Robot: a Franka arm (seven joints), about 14 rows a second.
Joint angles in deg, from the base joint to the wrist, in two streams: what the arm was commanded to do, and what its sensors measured. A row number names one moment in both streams.
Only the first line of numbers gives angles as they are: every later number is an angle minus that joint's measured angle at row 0.
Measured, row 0:
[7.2, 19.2, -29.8, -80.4, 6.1, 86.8, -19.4]
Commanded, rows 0 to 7:
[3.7, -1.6, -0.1, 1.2, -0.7, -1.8, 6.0]
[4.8, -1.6, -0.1, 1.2, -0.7, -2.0, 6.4]
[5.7, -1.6, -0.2, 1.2, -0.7, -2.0, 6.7]
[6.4, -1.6, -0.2, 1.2, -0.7, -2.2, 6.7]
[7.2, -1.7, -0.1, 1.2, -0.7, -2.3, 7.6]
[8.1, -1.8, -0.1, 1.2, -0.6, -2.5, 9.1]
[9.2, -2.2, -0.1, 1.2, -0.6, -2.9, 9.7]
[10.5, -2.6, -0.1, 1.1, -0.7, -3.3, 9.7]
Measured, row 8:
[7.9, -1.4, 0.3, 0.9, -0.1, -1.5, 8.0]
